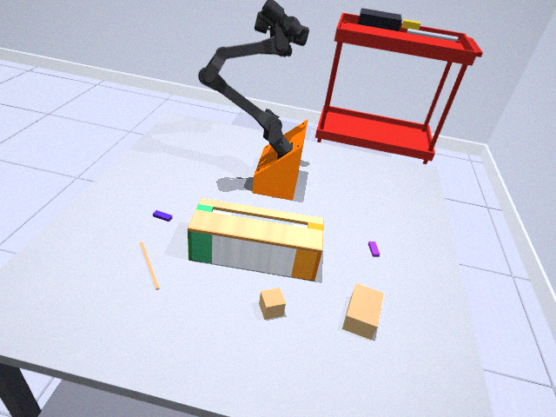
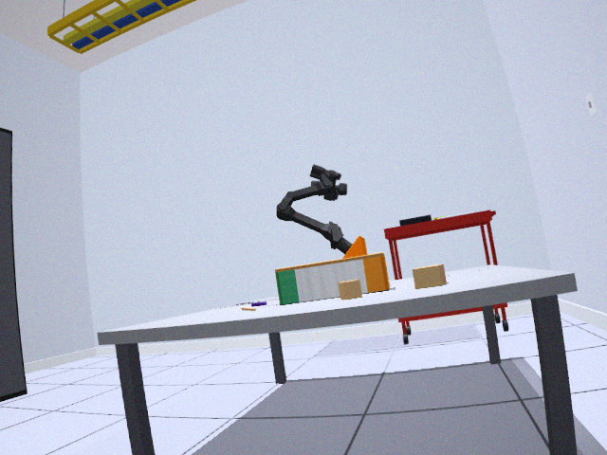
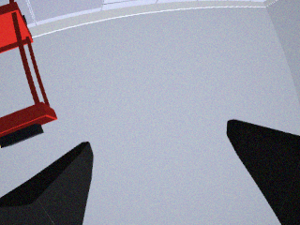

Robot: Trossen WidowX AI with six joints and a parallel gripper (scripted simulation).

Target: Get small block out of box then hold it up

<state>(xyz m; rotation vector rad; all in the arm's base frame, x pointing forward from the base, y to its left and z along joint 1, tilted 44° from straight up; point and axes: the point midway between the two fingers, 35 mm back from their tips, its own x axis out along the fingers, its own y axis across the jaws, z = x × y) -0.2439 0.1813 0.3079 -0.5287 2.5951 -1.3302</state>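
Now: gripper tip 630 mm short of the small tan block, 40 mm to the right of it and 410 mm above it. From my gripper tip the other things lie so: thin wooden stick 760 mm ahead, 250 mm to the right, 490 mm below.
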